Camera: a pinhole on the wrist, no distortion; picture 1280 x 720 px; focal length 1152.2 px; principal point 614.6 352.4 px. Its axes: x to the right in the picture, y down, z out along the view. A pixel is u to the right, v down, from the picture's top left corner.
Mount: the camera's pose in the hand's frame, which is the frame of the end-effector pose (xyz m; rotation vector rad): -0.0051 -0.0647 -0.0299 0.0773 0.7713 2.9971
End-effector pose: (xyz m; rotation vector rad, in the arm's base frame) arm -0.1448 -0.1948 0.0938 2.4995 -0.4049 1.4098
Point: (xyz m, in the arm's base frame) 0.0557 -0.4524 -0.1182
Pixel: 808 343
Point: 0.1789 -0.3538 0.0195
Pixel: 310 648
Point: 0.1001 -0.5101 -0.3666
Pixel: 1130 492
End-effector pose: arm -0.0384 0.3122 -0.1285 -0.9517 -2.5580 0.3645
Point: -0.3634 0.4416 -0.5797
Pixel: 272 638
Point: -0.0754 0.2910 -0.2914
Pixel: 825 448
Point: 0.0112 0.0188 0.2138
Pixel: behind the camera
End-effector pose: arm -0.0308 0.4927 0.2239 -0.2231 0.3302 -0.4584
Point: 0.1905 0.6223 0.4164
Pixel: 435 230
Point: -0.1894 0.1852 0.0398
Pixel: behind the camera
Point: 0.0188 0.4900 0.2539
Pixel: 242 26
